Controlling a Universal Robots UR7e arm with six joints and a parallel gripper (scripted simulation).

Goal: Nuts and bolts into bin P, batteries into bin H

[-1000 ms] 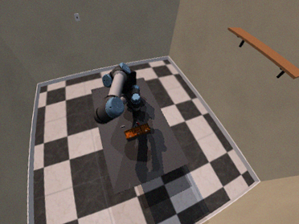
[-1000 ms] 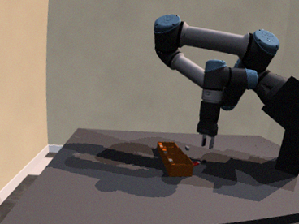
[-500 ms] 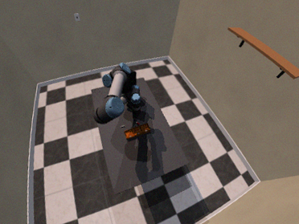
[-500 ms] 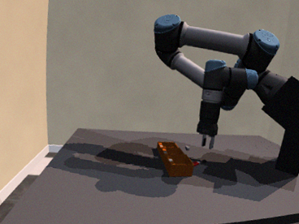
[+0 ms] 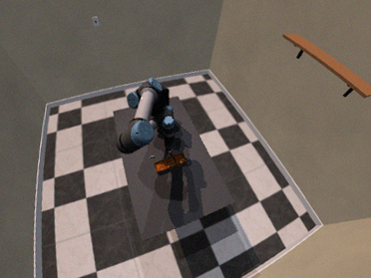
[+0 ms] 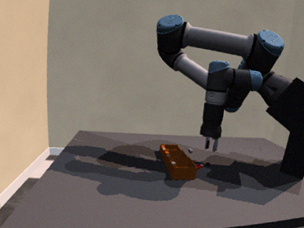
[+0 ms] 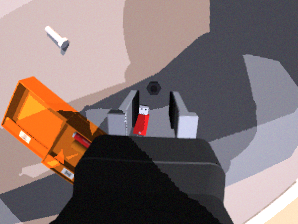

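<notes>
The dark nut is 8 cm below my hand. Also, from my hand: red battery: 12 cm ahead, 8 cm below, 4 cm to the right; then orange battery: 13 cm ahead, 7 cm below, 4 cm to the right; then orange three-compartment bin: 13 cm ahead, 6 cm below, 4 cm to the right.
</notes>
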